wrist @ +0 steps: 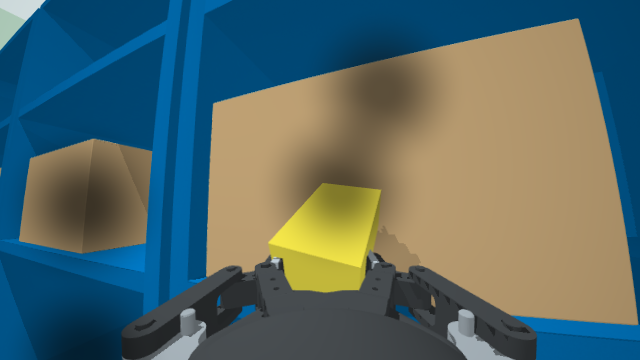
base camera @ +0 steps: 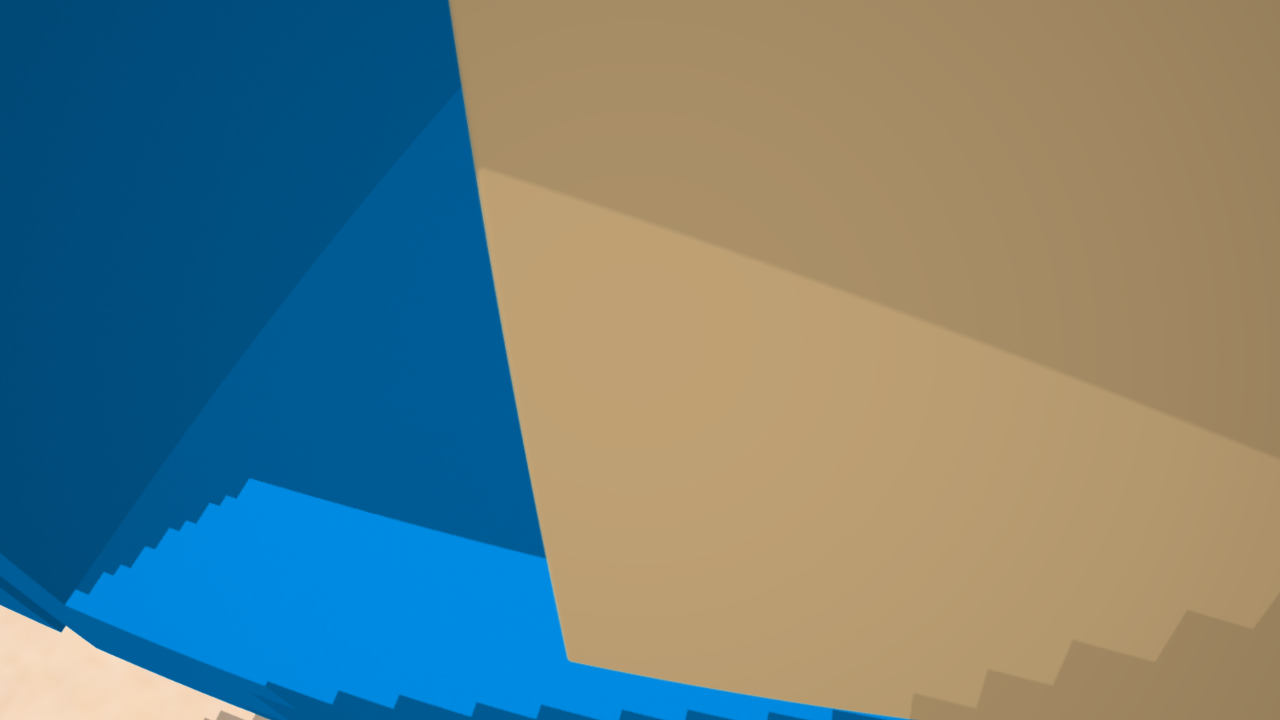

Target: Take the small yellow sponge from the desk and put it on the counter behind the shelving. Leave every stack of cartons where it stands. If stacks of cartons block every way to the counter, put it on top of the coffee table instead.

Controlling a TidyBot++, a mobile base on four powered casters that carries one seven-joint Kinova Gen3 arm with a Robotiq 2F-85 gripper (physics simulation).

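Frame: origin at the arm's base, x ahead, y left, z up, level; metres.
Seen in the pictures: gripper, fingertip midpoint: [wrist: 324, 258].
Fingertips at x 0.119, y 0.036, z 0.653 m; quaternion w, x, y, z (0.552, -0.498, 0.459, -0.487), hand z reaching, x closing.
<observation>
A point is followed by its place in that frame.
The small yellow sponge [wrist: 330, 225] @[x 0.101, y 0.030, z 0.682 m] is held between the fingers of my gripper [wrist: 324, 258] @[x 0.119, y 0.036, z 0.653 m] in the wrist view. My gripper is shut on it, with the sponge sticking out ahead of the fingertips. Right in front stands the blue shelving [base camera: 223, 268] [wrist: 167, 150], very close in both views. The counter, the desk and the coffee table do not show in either view.
A large brown box [base camera: 760, 429] [wrist: 500, 175] stands in a shelf bay close ahead. A smaller brown box [wrist: 55, 200] @[x 0.351, y 0.784, z 0.718 m] stands in the bay to the left. Light floor [base camera: 53, 671] @[x 0.202, y 0.295, z -0.397 m] shows at the lower left of the base view.
</observation>
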